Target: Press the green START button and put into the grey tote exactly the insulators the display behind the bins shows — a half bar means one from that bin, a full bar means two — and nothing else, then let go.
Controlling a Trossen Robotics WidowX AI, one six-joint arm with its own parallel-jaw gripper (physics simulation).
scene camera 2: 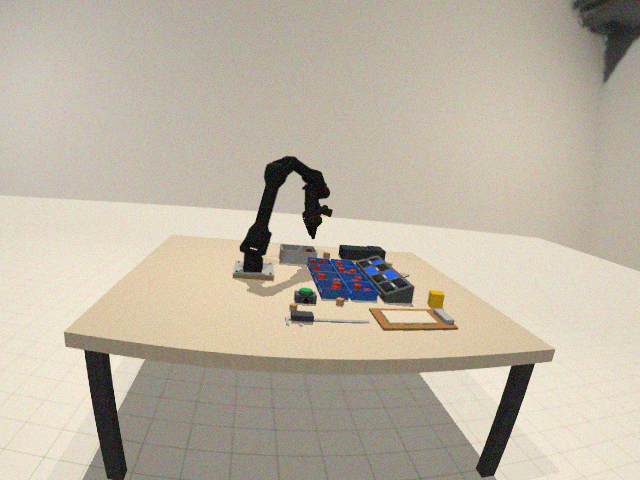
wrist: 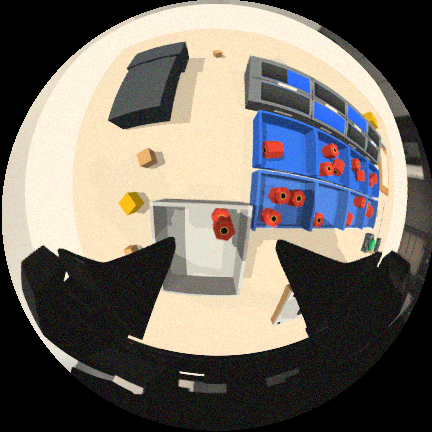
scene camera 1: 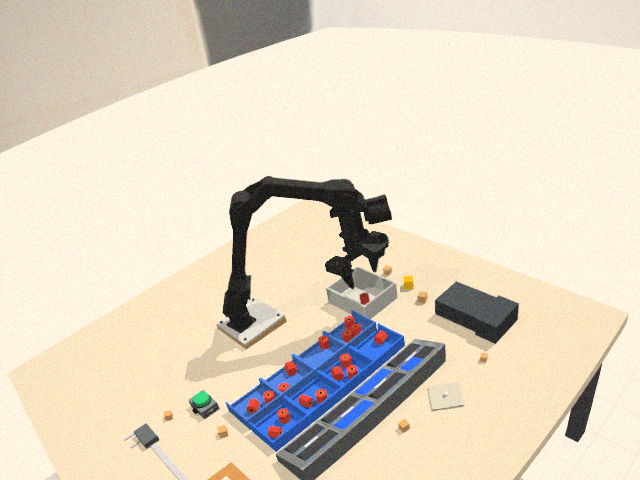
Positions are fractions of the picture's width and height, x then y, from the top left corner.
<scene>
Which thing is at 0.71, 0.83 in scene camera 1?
A grey plate.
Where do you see a grey tote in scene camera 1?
0.60, 0.61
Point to a display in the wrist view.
At 0.58, 0.17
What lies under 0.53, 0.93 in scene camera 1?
A display.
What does the gripper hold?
Nothing.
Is the gripper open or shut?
Open.
</scene>
